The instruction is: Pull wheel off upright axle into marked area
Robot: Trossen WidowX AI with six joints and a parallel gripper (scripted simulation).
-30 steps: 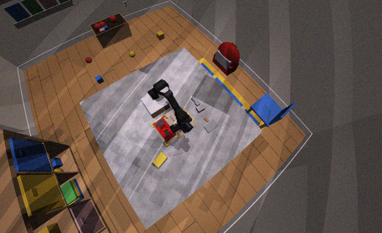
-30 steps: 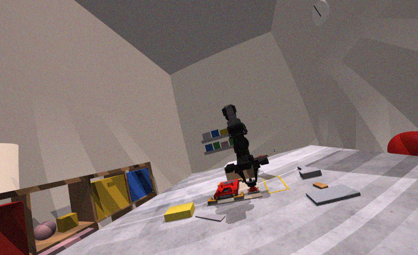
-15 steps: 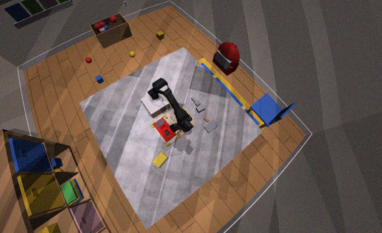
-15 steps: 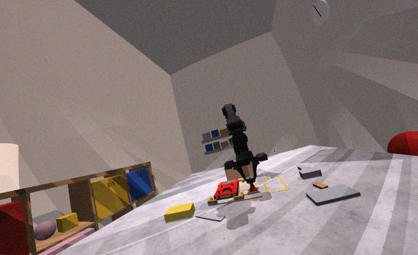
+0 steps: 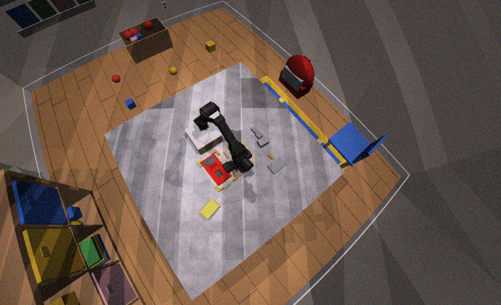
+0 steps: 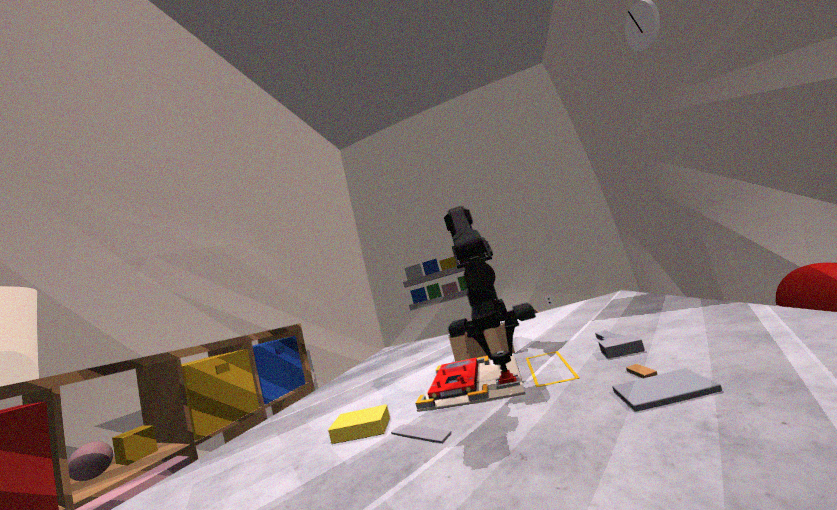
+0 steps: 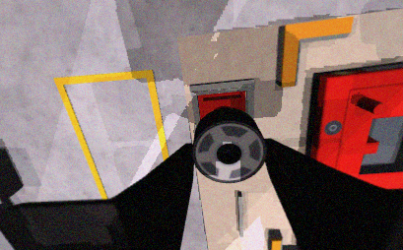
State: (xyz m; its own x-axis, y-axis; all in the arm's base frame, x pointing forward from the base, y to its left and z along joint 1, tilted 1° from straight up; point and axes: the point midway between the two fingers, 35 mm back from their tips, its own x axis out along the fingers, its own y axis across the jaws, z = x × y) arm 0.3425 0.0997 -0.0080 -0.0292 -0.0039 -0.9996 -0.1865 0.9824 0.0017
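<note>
Now: the upright axle 3 cm below my gripper tip. From my gripper tip the other things lie so: wheel (right at my gripper tip); yellow block (27 cm to the right, 18 cm ahead, 5 cm below); orange block (25 cm to the left, 6 cm below, 3 cm ahead).
</note>
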